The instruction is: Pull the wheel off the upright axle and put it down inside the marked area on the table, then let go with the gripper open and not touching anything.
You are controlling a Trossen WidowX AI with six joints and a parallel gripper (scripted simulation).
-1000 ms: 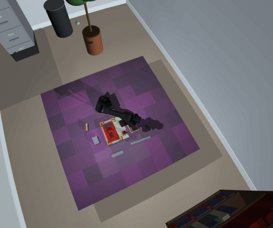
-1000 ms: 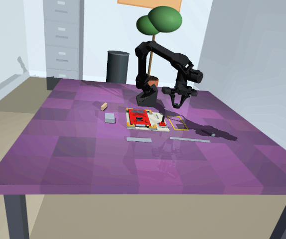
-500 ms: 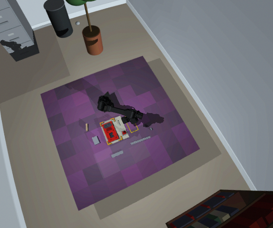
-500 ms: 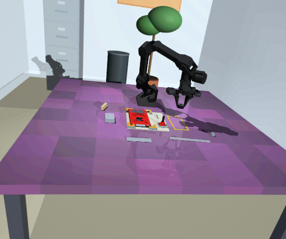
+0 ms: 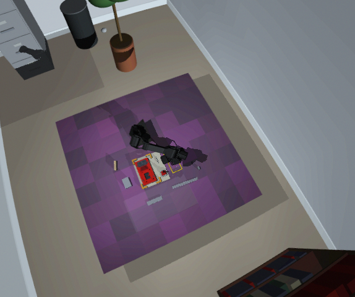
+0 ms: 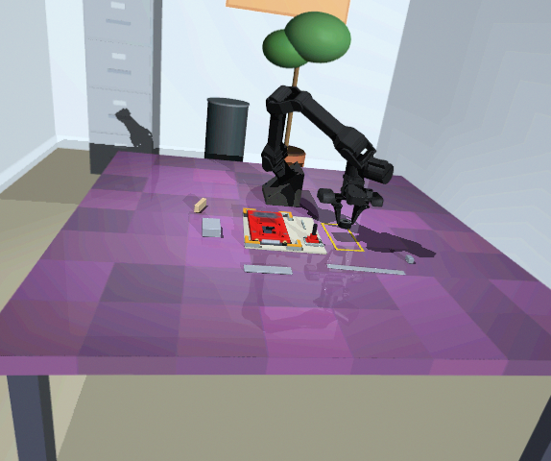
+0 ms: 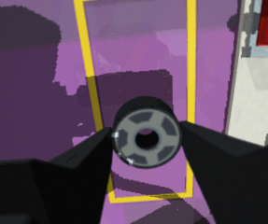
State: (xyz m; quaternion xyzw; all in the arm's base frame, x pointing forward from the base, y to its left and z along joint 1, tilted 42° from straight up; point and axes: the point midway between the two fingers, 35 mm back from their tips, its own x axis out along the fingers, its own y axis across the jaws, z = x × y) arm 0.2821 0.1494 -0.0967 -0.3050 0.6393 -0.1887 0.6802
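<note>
My gripper tip is right at the black wheel. The rest, counted from my gripper tip: long grey bar 190 mm ahead, 40 mm to the left, 40 mm below; then grey cube 180 mm to the left, 110 mm ahead, 40 mm below; then short grey bar 260 mm ahead, 220 mm to the right, 40 mm below.
</note>
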